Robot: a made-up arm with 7 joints.
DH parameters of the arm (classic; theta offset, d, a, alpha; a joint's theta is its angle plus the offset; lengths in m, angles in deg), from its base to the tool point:
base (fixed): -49.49 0 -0.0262 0
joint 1: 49.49 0.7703 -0.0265 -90
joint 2: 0 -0.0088 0.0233 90
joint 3: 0 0.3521 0.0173 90
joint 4: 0 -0.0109 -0.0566 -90
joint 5: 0 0.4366 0.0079 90
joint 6: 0 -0.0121 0.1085 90
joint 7: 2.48 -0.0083 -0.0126 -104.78
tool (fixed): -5.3 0.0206 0 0
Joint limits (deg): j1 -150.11..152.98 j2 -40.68..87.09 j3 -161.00..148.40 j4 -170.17..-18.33 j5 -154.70..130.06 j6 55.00..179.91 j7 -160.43..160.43
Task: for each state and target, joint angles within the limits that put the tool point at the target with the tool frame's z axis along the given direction. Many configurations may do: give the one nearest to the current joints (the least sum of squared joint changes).
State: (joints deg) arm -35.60 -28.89 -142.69 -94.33 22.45 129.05 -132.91
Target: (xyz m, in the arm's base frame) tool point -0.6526 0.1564 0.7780 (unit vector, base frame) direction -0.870 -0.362 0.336
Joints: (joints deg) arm -39.66 -31.51 -150.74 -110.19 10.57 124.14 -142.88
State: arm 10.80 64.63 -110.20 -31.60 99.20 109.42 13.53
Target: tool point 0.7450 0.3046 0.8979 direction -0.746 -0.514 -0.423
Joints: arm 37.24 82.91 -94.23 -30.71 108.90 117.10 56.04
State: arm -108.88 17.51 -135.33 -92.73 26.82 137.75 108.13
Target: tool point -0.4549 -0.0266 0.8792 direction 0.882 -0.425 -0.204
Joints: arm -81.26 31.27 -102.23 -137.89 15.24 149.67 100.89
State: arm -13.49 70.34 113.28 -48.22 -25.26 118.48 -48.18
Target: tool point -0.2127 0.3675 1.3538 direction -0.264 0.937 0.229
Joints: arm 30.04 41.37 133.38 -85.62 -0.94 91.08 -48.32
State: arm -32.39 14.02 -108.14 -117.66 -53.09 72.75 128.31
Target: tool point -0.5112 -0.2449 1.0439 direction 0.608 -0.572 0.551
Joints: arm -38.87 -3.51 -115.31 -96.75 -8.20 55.00 136.99
